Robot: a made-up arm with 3 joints. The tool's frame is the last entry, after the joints. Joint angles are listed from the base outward. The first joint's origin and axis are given. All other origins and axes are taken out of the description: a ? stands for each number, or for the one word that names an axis. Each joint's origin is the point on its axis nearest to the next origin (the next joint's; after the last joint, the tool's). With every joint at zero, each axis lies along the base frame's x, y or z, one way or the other. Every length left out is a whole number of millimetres.
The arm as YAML. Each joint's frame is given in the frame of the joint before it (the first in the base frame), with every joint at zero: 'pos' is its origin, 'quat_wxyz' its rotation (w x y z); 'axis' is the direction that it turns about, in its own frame. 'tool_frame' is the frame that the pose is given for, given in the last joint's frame.
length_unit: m
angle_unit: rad
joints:
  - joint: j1
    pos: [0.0, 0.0, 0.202]
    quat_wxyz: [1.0, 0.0, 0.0, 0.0]
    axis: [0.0, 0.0, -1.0]
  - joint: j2
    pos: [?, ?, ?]
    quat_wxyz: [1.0, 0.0, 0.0, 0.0]
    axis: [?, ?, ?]
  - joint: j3
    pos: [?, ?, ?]
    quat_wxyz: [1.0, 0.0, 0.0, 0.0]
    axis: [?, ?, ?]
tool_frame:
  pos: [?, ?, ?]
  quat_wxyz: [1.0, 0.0, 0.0, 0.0]
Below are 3 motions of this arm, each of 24 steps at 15 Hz.
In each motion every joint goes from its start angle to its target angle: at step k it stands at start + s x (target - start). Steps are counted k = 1, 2, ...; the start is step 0. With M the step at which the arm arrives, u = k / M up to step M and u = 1 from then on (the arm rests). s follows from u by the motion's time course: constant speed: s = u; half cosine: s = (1 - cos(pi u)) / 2; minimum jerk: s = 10 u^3 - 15 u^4 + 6 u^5.
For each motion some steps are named. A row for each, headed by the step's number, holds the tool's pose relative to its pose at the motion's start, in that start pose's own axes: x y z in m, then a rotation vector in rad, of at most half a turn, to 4 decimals.
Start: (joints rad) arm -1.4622 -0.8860 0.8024
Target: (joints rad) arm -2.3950 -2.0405 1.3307
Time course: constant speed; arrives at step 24
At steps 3, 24:
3: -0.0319 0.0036 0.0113 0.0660 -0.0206 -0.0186
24: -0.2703 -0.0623 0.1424 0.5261 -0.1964 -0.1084

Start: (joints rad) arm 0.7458 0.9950 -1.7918
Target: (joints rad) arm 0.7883 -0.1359 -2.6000
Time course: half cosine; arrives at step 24
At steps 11, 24:
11: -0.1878 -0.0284 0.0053 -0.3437 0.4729 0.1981
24: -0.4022 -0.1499 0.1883 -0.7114 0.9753 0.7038

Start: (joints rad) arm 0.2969 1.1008 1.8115
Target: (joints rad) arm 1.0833 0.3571 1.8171
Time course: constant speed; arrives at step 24
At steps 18, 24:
18: -0.4025 -0.0592 -0.2394 0.0037 -1.1139 0.2759
24: -0.4423 -0.0932 -0.3773 0.0045 -1.4850 0.3689

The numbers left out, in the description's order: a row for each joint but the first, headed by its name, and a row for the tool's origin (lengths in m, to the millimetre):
j2: xyz 0.225 0.101 0.0, axis 0.0 0.0 1.0
j3: xyz -0.112 -0.288 0.0, axis 1.0 0.0 0.0
tool: xyz 0.0 0.271 0.031

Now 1 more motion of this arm.
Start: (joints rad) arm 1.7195 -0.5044 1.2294
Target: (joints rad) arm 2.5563 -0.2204 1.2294
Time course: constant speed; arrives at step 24
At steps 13, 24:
13: 0.0096 -0.0140 0.0393 0.0000 -0.2822 -0.1003
24: -0.0048 -0.0276 0.0778 0.0000 -0.5209 -0.1851

